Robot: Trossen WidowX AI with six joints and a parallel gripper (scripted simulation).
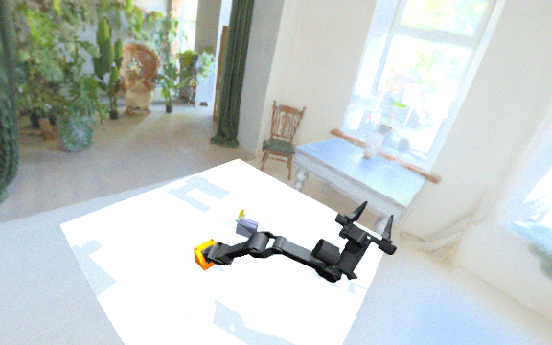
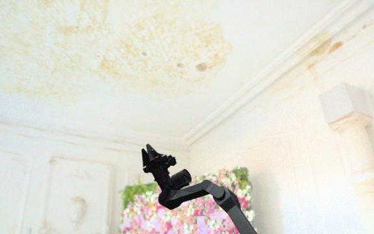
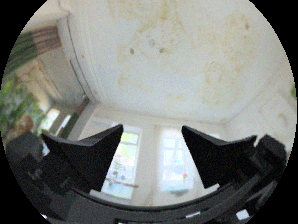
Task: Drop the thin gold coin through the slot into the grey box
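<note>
Right now my gripper tip is 12 cm short of the gold coin, 64 cm to the right of it and 52 cm above it.
</note>
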